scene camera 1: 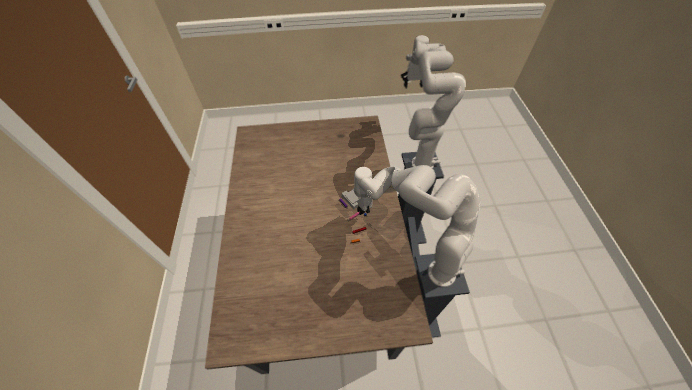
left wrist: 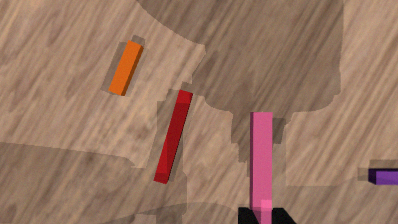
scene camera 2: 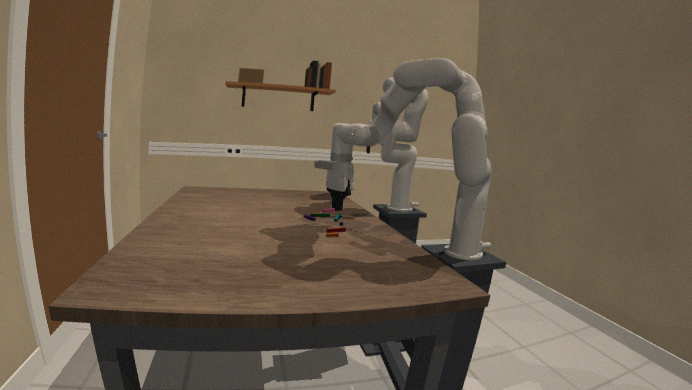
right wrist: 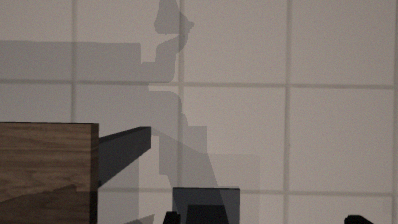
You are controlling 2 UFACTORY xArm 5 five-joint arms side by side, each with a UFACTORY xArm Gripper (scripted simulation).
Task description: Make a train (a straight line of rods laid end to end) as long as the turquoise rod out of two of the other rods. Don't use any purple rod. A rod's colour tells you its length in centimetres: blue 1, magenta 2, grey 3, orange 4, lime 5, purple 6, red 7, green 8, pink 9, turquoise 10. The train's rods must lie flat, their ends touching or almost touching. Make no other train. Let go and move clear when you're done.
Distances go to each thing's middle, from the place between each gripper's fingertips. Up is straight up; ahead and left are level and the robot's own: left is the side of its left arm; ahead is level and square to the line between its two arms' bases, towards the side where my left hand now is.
Labels:
I see my left gripper (scene camera 2: 337,209) 1 cm short of the red rod (left wrist: 184,98), 7 cm to the right of it and 8 cm above it. From my left hand the other things lie so: orange rod (left wrist: 132,53): 3 cm ahead, 13 cm to the left, 8 cm below.
The red rod lies 330 mm ahead of my right hand, 830 mm to the left of it and 240 mm below it. The rest, counted from my right hand: orange rod: 350 mm ahead, 890 mm to the left, 240 mm below.

